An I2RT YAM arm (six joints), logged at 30 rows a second.
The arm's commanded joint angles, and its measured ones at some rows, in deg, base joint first. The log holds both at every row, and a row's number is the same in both.
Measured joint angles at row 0:
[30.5, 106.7, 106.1, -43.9, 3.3, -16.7]
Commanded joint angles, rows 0 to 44:
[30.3, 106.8, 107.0, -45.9, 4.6, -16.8]
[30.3, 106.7, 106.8, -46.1, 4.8, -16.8]
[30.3, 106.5, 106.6, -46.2, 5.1, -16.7]
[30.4, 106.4, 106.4, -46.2, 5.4, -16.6]
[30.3, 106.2, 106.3, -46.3, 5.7, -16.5]
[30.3, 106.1, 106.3, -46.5, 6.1, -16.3]
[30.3, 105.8, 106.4, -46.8, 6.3, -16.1]
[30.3, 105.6, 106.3, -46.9, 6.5, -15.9]
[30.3, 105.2, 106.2, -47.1, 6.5, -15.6]
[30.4, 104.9, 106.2, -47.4, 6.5, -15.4]
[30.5, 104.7, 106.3, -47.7, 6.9, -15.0]
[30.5, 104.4, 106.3, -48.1, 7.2, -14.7]
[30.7, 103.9, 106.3, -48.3, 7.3, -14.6]
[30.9, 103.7, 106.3, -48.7, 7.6, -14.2]
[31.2, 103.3, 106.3, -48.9, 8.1, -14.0]
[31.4, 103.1, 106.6, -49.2, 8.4, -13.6]
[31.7, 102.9, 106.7, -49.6, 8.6, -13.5]
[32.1, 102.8, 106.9, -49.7, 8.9, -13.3]
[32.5, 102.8, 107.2, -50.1, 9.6, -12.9]
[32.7, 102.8, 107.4, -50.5, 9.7, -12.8]
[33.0, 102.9, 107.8, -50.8, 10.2, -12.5]
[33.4, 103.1, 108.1, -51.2, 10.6, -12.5]
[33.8, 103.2, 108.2, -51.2, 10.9, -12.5]
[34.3, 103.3, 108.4, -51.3, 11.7, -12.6]
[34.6, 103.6, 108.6, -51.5, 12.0, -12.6]
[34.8, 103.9, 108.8, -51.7, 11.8, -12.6]
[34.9, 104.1, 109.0, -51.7, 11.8, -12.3]
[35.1, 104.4, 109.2, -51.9, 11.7, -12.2]
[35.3, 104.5, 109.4, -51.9, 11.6, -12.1]
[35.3, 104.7, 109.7, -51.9, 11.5, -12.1]
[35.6, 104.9, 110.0, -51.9, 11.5, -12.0]
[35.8, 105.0, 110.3, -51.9, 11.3, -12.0]
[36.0, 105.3, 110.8, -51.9, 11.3, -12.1]
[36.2, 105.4, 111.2, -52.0, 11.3, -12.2]
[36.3, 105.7, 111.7, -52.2, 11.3, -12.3]
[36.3, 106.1, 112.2, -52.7, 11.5, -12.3]
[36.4, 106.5, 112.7, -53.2, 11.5, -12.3]
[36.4, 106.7, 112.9, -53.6, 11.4, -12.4]
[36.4, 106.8, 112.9, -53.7, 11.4, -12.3]
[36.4, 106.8, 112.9, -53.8, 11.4, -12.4]
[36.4, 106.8, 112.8, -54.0, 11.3, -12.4]
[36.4, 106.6, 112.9, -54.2, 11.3, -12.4]
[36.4, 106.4, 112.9, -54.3, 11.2, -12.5]
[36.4, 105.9, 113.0, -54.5, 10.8, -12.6]
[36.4, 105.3, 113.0, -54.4, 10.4, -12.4]
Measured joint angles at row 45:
[36.2, 106.1, 111.1, -53.6, 10.5, -13.0]
